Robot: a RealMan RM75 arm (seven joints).
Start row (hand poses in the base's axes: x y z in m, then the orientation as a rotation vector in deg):
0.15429 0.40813 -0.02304 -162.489 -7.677 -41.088
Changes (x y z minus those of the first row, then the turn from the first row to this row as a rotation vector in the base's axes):
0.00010 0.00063 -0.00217 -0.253 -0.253 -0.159
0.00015 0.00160 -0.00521 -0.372 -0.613 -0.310
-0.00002 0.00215 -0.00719 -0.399 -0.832 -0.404
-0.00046 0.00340 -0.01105 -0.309 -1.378 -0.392
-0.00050 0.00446 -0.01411 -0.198 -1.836 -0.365
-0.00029 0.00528 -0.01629 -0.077 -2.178 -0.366
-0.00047 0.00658 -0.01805 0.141 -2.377 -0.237
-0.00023 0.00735 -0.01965 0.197 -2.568 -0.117
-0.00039 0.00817 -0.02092 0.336 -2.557 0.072
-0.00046 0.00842 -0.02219 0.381 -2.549 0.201
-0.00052 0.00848 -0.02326 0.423 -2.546 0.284
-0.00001 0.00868 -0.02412 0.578 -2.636 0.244
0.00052 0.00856 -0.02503 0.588 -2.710 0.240
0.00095 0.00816 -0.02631 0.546 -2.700 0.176
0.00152 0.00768 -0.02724 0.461 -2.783 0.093
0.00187 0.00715 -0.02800 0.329 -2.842 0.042
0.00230 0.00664 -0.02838 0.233 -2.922 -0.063
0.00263 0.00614 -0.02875 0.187 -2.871 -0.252
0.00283 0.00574 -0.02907 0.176 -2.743 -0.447
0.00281 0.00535 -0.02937 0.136 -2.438 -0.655
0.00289 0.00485 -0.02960 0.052 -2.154 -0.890
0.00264 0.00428 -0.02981 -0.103 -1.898 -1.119
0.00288 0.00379 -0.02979 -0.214 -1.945 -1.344
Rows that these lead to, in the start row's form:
0.15439 0.40876 -0.02521 -162.689 -7.593 -41.516
0.15444 0.40973 -0.02825 -162.725 -7.484 -42.078
0.15427 0.41028 -0.03023 -162.703 -7.397 -42.415
0.15383 0.41153 -0.03409 -162.431 -7.465 -43.179
0.15379 0.41259 -0.03715 -162.163 -7.531 -43.811
0.15400 0.41341 -0.03933 -161.931 -7.536 -44.280
0.15382 0.41471 -0.04109 -161.622 -7.663 -44.503
0.15406 0.41548 -0.04269 -161.470 -7.839 -44.741
0.15390 0.41630 -0.04396 -161.293 -8.048 -44.664
0.15383 0.41655 -0.04523 -161.219 -8.211 -44.619
0.15377 0.41661 -0.04630 -161.158 -8.310 -44.591
0.15428 0.41681 -0.04716 -160.991 -8.206 -44.703
0.15481 0.41669 -0.04807 -160.957 -8.208 -44.807
0.15524 0.41629 -0.04935 -161.017 -8.134 -44.813
0.15581 0.41581 -0.05028 -161.090 -8.064 -44.961
0.15616 0.41528 -0.05104 -161.207 -8.054 -45.076
0.15659 0.41477 -0.05142 -161.297 -7.957 -45.226
0.15692 0.41427 -0.05179 -161.409 -7.701 -45.201
0.15712 0.41387 -0.05211 -161.515 -7.410 -45.062
0.15710 0.41348 -0.05241 -161.714 -7.085 -44.679
0.15718 0.41298 -0.05264 -161.953 -6.742 -44.336
0.15693 0.41241 -0.05285 -162.247 -6.438 -44.043
0.15717 0.41192 -0.05283 -162.393 -6.171 -44.173

